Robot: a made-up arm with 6 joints.
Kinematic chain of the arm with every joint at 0, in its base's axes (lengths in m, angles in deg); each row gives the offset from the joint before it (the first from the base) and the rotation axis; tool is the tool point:
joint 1: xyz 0 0 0.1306 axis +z
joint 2: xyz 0 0 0 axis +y
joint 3: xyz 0 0 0.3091 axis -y
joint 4: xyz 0 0 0 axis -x
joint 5: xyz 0.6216 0 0 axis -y
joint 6: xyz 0 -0.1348 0 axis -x
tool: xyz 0 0 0
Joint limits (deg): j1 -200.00..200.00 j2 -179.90..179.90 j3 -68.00..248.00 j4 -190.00..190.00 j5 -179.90..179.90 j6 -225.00..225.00
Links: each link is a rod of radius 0.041 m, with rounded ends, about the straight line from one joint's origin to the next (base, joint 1, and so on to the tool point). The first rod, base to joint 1, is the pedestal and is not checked.
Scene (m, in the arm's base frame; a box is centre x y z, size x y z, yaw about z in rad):
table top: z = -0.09
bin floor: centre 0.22 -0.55 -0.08 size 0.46 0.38 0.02 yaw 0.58
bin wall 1: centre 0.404 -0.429 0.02 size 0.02 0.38 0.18 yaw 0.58
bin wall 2: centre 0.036 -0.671 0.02 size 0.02 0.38 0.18 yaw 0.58
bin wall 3: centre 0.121 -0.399 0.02 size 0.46 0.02 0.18 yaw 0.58
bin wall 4: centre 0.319 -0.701 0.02 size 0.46 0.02 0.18 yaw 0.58
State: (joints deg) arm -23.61 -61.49 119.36 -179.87 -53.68 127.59
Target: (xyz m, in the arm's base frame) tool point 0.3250 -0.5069 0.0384
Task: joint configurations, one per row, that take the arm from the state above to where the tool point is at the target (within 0.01 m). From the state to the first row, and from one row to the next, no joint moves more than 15 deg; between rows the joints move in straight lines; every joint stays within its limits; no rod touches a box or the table.
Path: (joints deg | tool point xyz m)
1: -28.58 -52.60 104.64 -176.41 -53.68 127.59 | -0.6518 0.5083 0.5666
2: -33.56 -43.71 89.93 -172.96 -53.68 127.59 | -0.4515 0.4601 0.8153
3: -38.53 -34.82 75.21 -169.50 -53.68 127.59 | -0.2040 0.3319 0.9768
4: -43.50 -25.93 60.50 -166.05 -53.68 127.59 | 0.0436 0.1390 1.0270
5: -48.48 -17.04 45.78 -162.59 -53.68 127.59 | 0.2483 -0.0864 0.9607
6: -53.45 -8.14 31.07 -159.14 -53.68 127.59 | 0.3800 -0.3011 0.7923
7: -58.42 0.75 16.35 -155.68 -53.68 127.59 | 0.4281 -0.4619 0.5534
8: -63.40 9.64 1.64 -152.23 -53.68 127.59 | 0.4015 -0.5355 0.2866
9: -68.37 18.53 -13.08 -148.77 -53.68 127.59 | 0.3250 -0.5069 0.0384

